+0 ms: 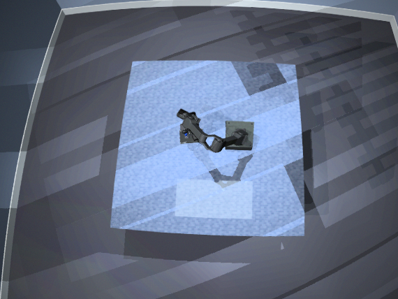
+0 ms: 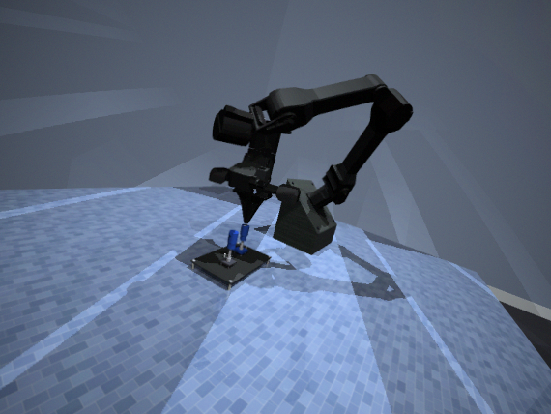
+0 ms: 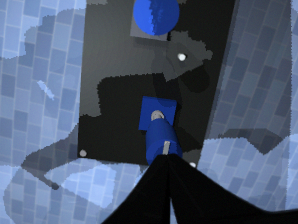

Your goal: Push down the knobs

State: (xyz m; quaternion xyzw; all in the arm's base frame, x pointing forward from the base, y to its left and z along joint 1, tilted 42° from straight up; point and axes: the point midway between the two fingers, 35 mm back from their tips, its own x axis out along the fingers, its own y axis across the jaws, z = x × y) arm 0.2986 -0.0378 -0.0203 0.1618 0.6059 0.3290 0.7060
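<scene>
Right now my gripper tip is 6 cm short of the knob, 2 cm to the right of it and 2 cm above it.
</scene>
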